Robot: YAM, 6 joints.
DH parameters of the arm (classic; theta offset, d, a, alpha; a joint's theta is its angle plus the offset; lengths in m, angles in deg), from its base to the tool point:
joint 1: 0 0.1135 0.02 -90
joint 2: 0 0 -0.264 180
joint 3: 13.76 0 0.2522 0
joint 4: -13.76 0 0.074 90
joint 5: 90 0 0 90
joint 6: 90 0.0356 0 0
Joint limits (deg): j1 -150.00..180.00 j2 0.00..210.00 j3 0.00..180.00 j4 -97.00..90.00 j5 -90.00..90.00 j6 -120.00..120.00
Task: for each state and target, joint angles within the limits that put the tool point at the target. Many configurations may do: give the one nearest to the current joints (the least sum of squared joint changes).
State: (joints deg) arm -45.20 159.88 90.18 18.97 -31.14 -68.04
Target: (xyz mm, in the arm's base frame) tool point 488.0 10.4 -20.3
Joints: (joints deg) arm -1.16 150.51 87.43 18.46 -34.73 -68.04
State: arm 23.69 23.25 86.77 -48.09 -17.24 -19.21
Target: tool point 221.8 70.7 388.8
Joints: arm 15.40 65.21 73.80 -42.39 -15.05 -19.21
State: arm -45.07 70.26 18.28 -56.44 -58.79 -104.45
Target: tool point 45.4 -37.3 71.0
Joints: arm -64.98 75.77 5.96 -45.89 -45.44 -104.45
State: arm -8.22 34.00 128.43 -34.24 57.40 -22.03
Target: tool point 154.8 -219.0 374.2
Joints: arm -48.36 75.83 77.81 -44.93 56.89 -22.03
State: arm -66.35 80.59 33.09 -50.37 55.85 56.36
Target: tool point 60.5 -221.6 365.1
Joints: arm -67.24 65.83 67.84 -40.33 57.29 56.36
